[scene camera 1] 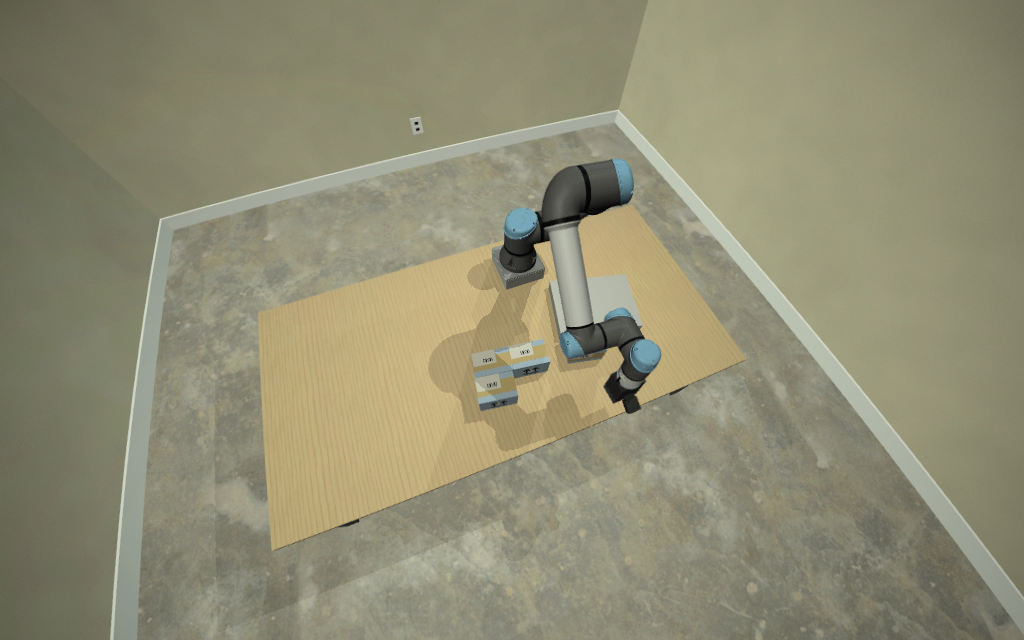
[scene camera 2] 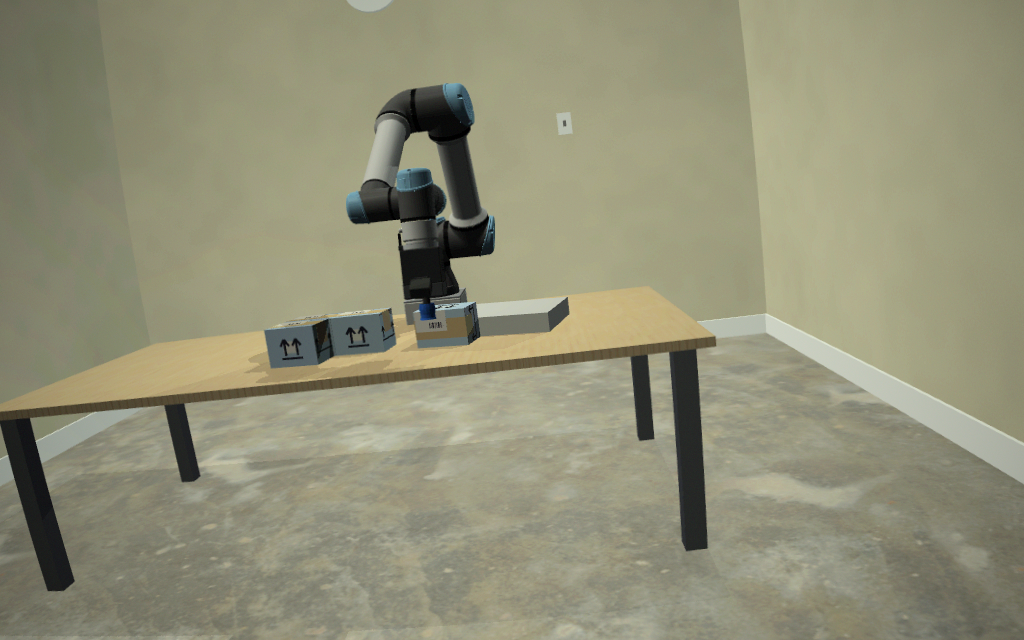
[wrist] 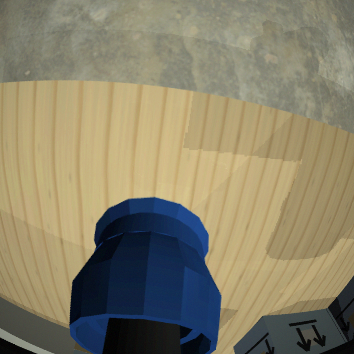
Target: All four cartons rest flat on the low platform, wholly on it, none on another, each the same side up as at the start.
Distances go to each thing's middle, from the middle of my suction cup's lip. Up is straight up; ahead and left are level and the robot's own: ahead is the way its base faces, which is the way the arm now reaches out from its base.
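You'd find the low grey platform (scene camera 2: pixel 538 315) 130 mm to the left of my suction cup, 360 mm behind it and 80 mm below it.
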